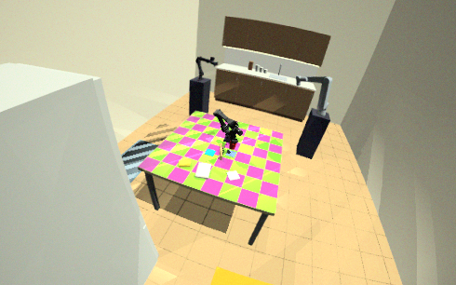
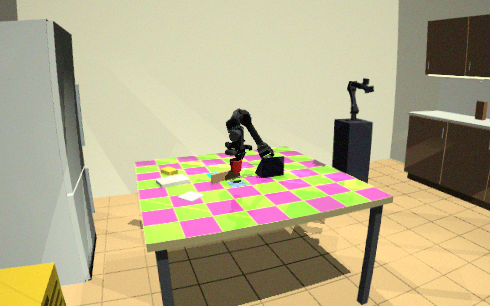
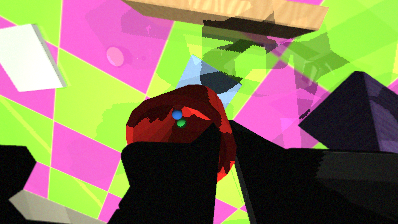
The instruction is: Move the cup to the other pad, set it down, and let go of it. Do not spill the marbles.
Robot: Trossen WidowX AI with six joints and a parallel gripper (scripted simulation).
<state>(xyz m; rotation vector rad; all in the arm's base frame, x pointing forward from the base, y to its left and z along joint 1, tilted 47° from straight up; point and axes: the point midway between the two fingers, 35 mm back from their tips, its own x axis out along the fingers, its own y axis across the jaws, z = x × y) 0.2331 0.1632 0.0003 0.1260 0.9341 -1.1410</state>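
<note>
The cyan pad lies 110 mm ahead of my gripper tip, 190 mm to the right of it and 130 mm below it. The rest, counted from my gripper tip: light blue pad 20 mm ahead, 20 mm to the left, 130 mm below; wooden block 70 mm ahead, 80 mm to the right, 100 mm below; red cup 30 mm ahead, 20 mm to the left.
</note>
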